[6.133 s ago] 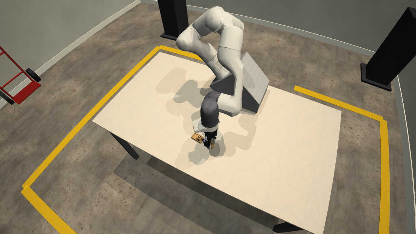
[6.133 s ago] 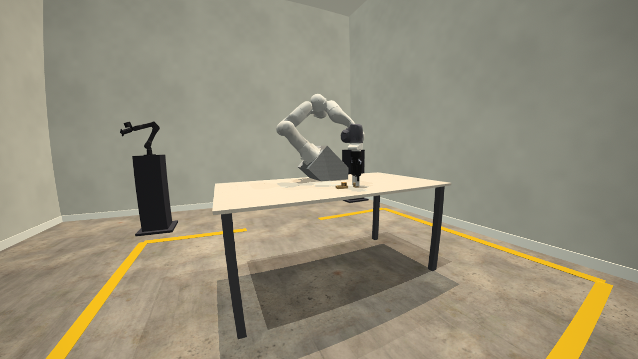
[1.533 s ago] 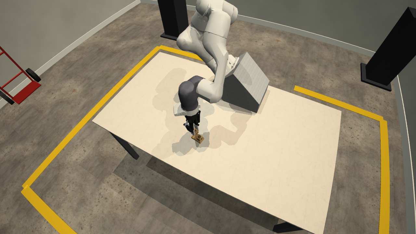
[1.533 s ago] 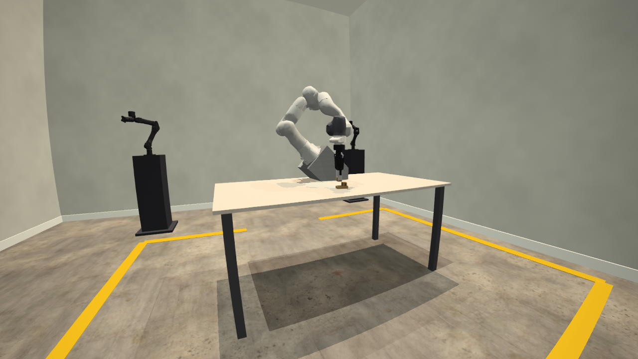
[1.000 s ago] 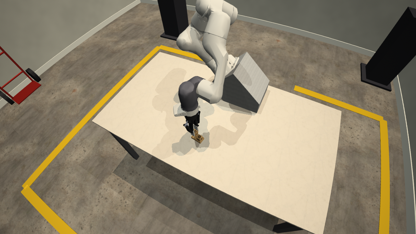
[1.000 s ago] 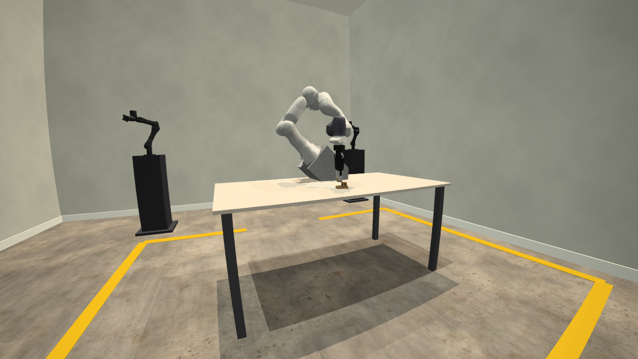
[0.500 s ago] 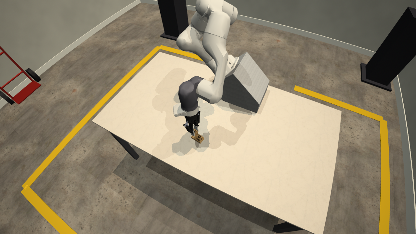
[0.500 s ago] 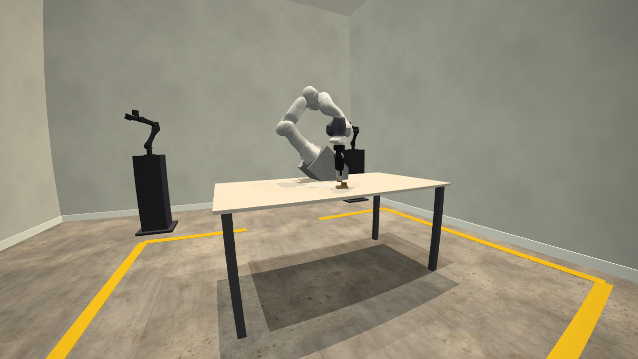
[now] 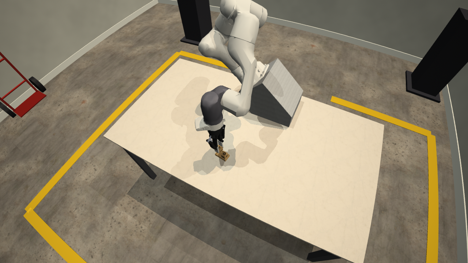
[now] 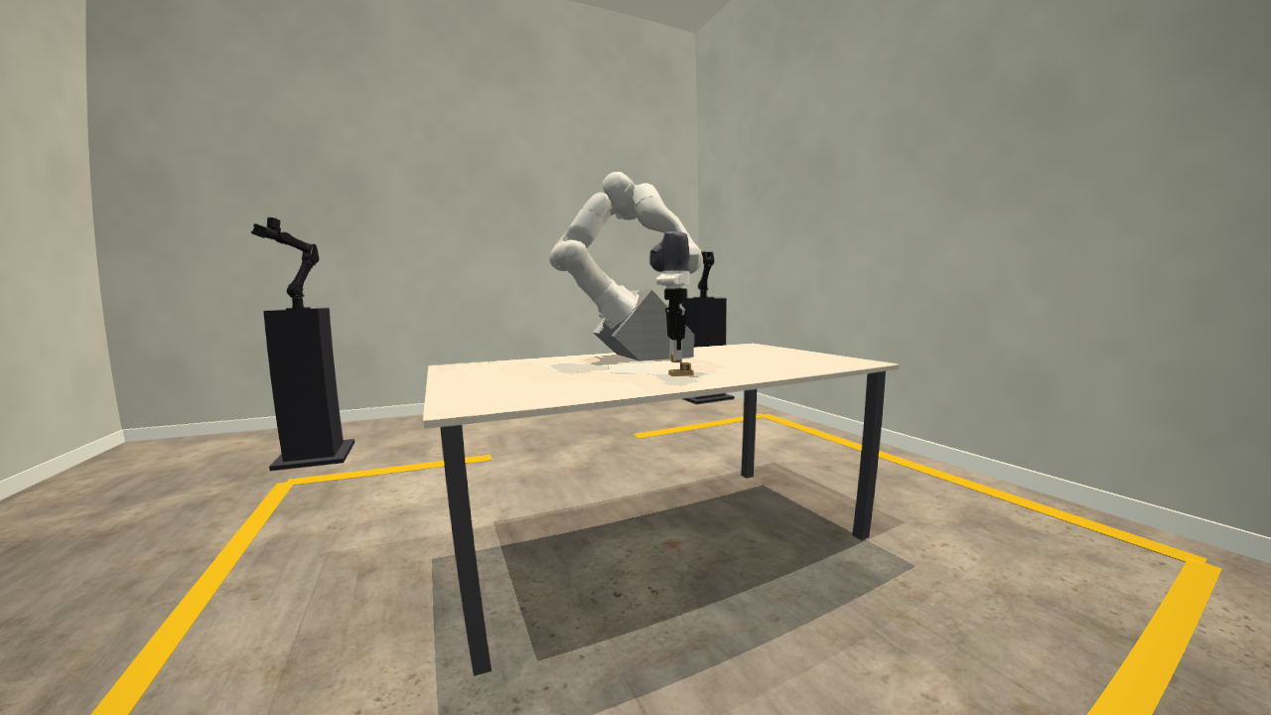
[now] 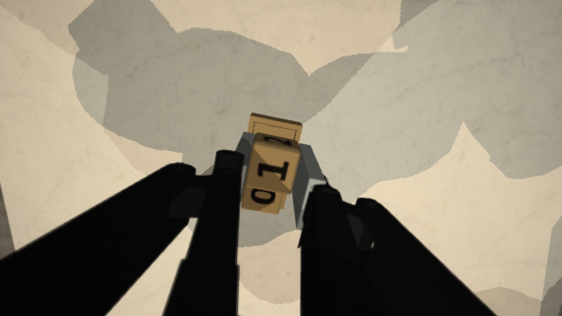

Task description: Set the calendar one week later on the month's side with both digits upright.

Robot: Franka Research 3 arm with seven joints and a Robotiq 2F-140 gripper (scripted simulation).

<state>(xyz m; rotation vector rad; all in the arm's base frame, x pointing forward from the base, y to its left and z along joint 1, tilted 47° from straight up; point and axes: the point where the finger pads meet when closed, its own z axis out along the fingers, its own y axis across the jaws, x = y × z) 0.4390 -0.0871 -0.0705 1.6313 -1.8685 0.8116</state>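
The wooden digit cube is 1 cm ahead of my hand, 3 cm to the left of it and 6 cm below it. Round my hand: wooden tray 2 cm to the left, 8 cm below.
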